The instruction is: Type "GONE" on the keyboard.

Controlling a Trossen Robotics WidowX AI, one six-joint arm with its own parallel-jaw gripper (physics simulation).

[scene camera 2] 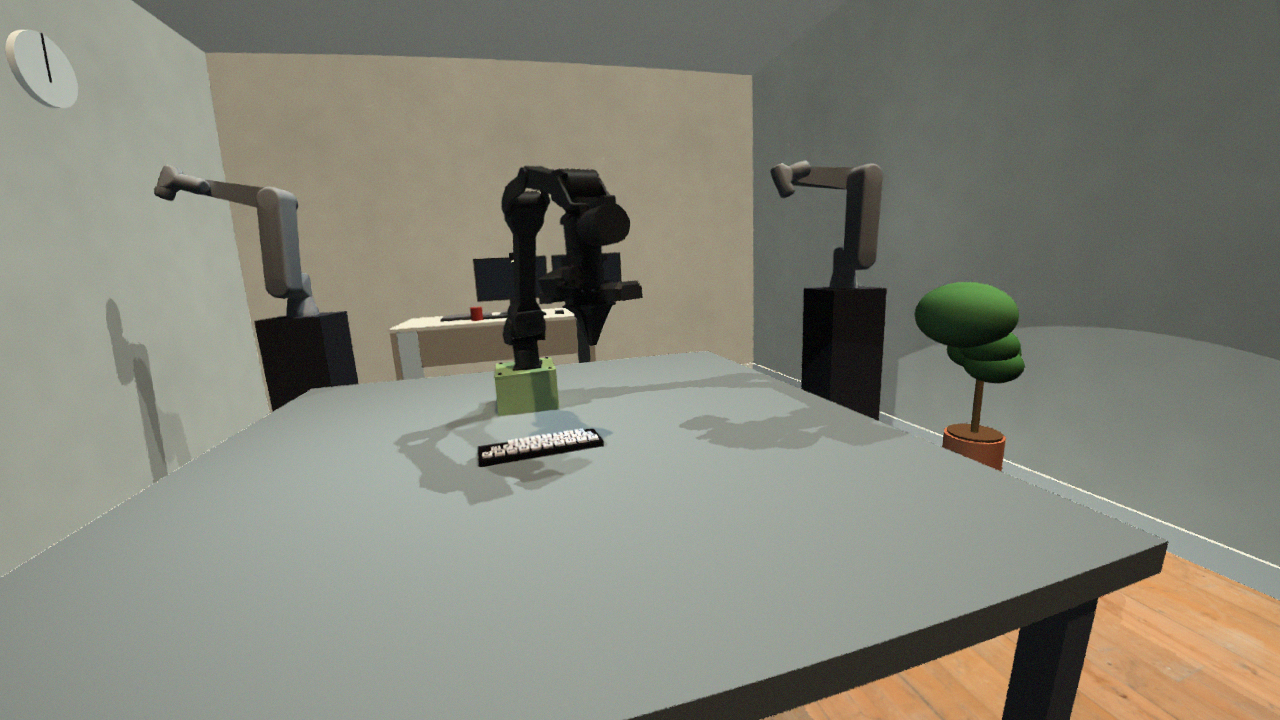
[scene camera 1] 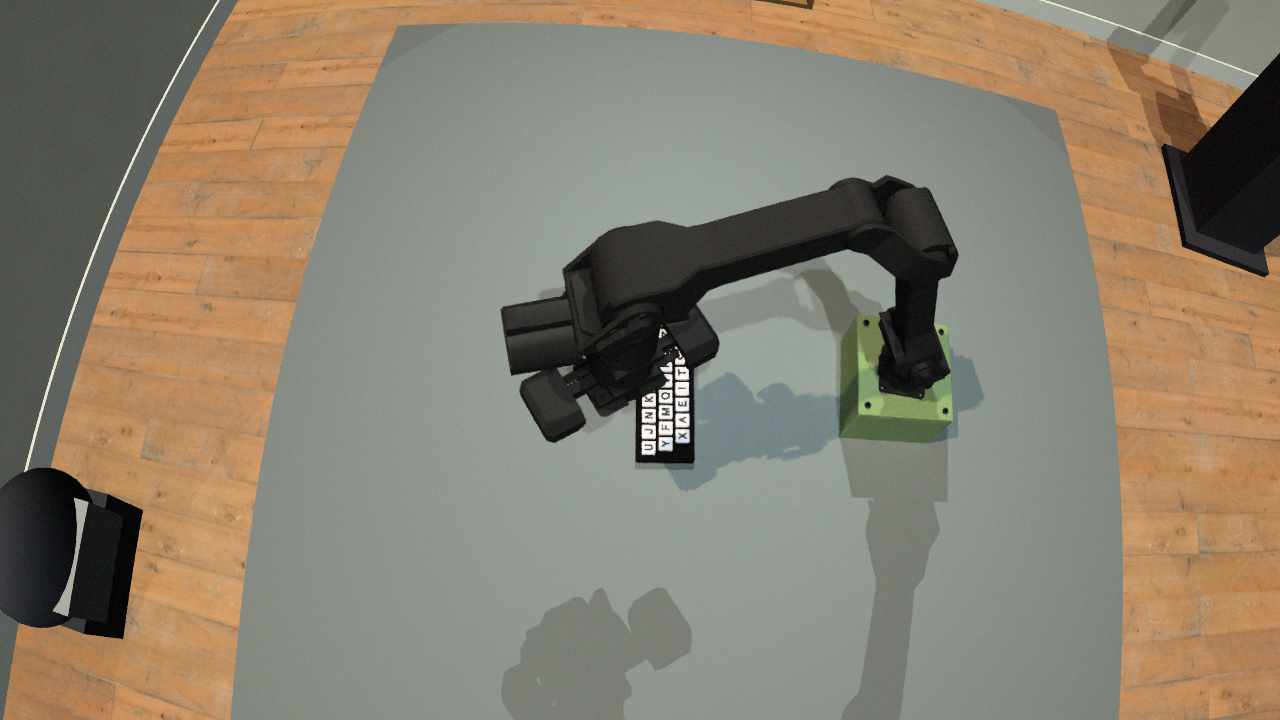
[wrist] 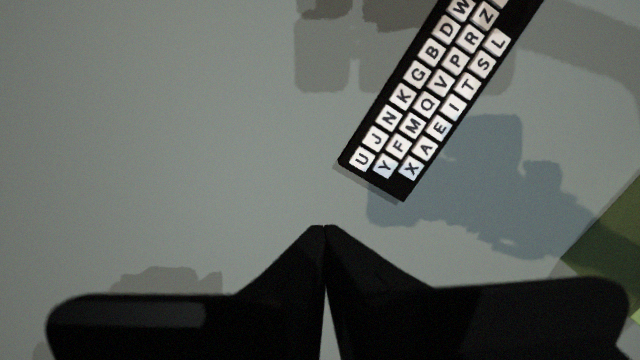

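The black keyboard with white keys lies on the table, partly covered by my arm in the first scene view. In the wrist view it slants to the upper right, with the G key, N key and E key readable. Its far end is cut off there, and the O key cannot be made out. My gripper is shut and empty, pointing down high above the table. In the wrist view its fingertips appear below the keyboard's U, Y and X end.
The arm stands on a green base block on the grey table. Beyond the table are a desk with monitors, two other arms on dark pedestals, and a potted plant.
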